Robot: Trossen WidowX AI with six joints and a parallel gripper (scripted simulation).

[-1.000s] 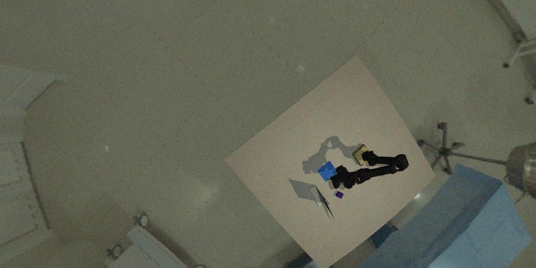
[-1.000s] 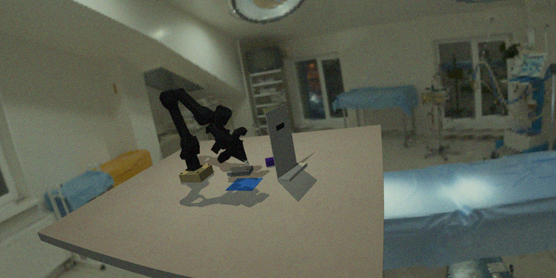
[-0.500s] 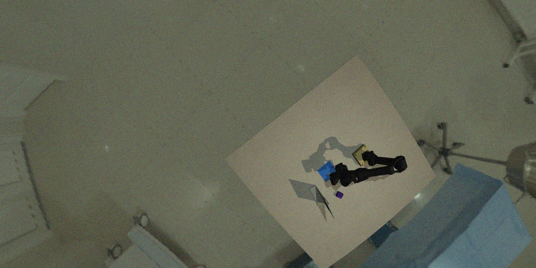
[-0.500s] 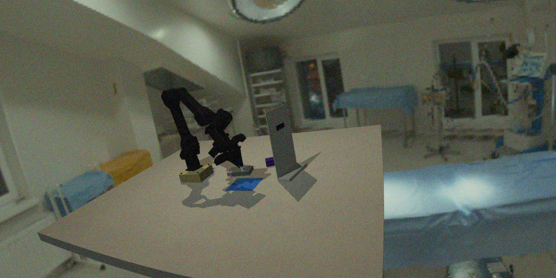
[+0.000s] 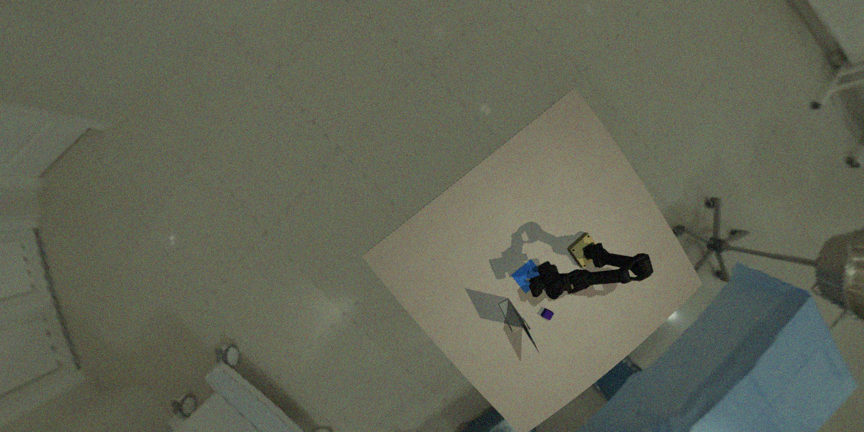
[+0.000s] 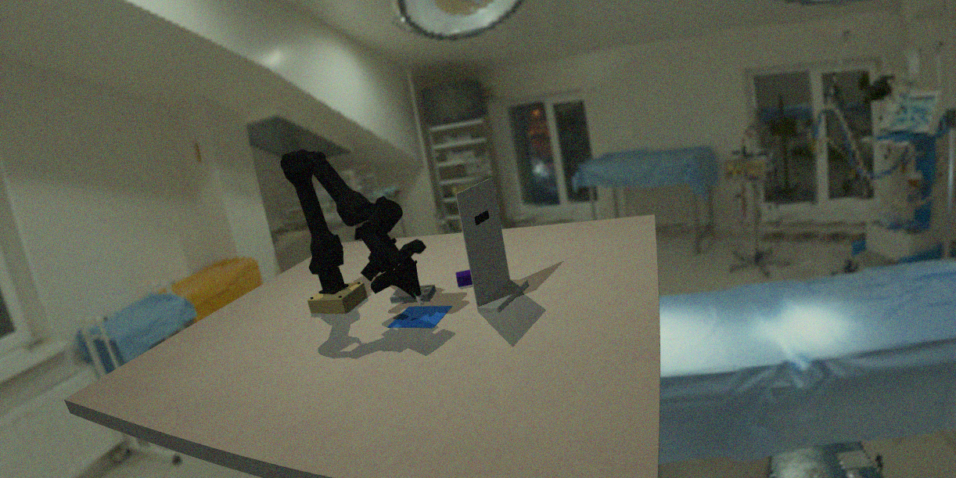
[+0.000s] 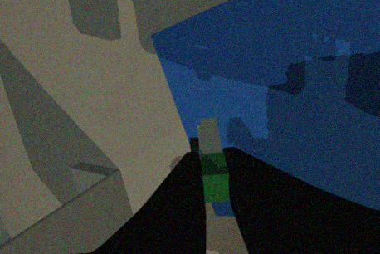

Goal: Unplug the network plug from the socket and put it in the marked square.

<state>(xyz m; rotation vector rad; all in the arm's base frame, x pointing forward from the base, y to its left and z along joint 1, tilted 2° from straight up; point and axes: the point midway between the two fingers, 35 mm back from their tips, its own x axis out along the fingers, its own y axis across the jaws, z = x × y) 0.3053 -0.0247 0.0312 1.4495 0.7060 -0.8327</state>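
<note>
Right now the blue marked square is 5 cm below my gripper tip and 1 cm behind it. From my gripper tip the other things lie so: grey upright panel: 14 cm to the left, 13 cm ahead, 7 cm above; then network plug: right at my gripper tip; then flat grey block: 11 cm to the left, 11 cm behind, 5 cm below.
</note>
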